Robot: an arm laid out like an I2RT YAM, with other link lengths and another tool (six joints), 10 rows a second.
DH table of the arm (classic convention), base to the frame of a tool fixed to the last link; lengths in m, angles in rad. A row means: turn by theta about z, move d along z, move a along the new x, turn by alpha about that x. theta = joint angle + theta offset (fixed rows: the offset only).
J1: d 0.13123  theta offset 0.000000  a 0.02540  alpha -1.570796
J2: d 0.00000  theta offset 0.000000  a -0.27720  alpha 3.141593
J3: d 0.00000  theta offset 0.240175  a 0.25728  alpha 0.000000
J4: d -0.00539  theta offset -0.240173  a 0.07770  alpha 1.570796
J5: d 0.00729  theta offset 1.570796  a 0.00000  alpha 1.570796
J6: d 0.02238  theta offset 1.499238  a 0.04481  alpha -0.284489
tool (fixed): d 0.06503  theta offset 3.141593  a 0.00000  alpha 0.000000
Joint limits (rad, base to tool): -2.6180..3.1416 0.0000..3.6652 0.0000..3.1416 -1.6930..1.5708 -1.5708..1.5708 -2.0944..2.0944
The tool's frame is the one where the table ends.
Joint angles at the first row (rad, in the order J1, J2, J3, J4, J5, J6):
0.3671, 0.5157, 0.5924, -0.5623, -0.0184, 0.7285
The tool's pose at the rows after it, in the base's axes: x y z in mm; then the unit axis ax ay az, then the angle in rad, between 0 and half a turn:
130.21, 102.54, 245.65, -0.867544, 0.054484, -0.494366, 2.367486
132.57, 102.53, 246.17, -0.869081, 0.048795, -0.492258, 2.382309
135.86, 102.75, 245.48, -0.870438, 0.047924, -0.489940, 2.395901
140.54, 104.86, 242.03, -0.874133, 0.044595, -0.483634, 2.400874
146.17, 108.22, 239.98, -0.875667, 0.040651, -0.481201, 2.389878
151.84, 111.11, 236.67, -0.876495, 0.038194, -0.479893, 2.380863
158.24, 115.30, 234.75, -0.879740, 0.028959, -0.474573, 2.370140
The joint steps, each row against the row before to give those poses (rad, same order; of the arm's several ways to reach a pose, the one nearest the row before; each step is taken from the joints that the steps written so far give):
0.0002, 0.0099, 0.0053, 0.0040, -0.0042, -0.0070
0.0001, 0.0179, 0.0098, -0.0001, 0.0055, -0.0162
-0.0008, 0.0195, 0.0045, 0.0057, 0.0077, -0.0080
0.0014, 0.0297, -0.0045, 0.0209, -0.0027, -0.0069
-0.0003, 0.0301, -0.0066, 0.0370, -0.0145, -0.0017
-0.0018, 0.0278, -0.0114, 0.0405, -0.0120, -0.0007
0.0014, 0.0420, 0.0002, 0.0376, -0.0193, -0.0096

